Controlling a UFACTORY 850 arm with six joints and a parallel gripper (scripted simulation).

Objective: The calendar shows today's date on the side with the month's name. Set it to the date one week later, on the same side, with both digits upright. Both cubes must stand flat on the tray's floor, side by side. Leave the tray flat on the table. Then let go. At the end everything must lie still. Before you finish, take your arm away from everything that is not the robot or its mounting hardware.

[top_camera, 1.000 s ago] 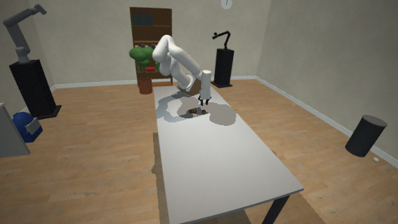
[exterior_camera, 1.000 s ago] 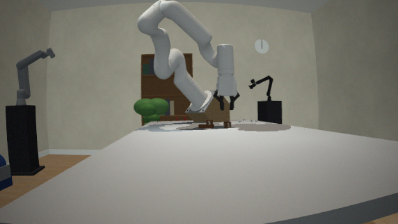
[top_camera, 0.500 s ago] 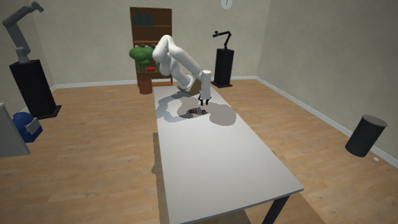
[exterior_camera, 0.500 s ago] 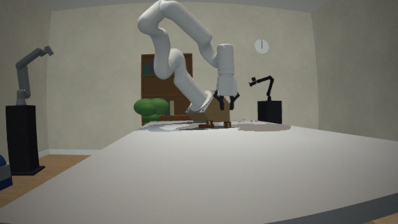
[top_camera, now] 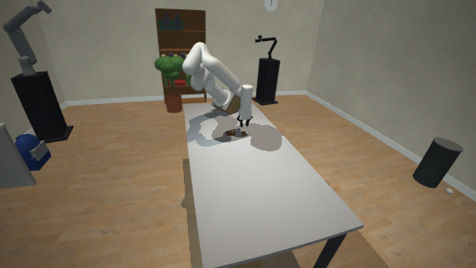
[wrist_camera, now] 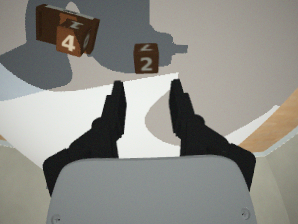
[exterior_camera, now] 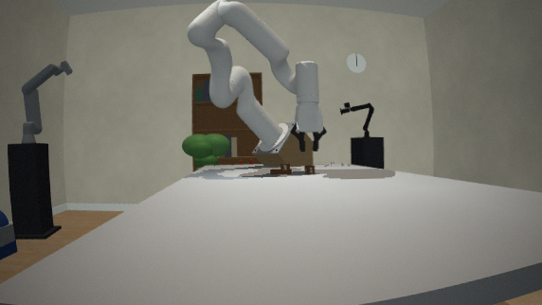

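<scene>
My gripper is now 90 mm above the brown cube. From my hand the other things lie so: tray: 50 mm behind, 90 mm to the right, 90 mm below.
</scene>
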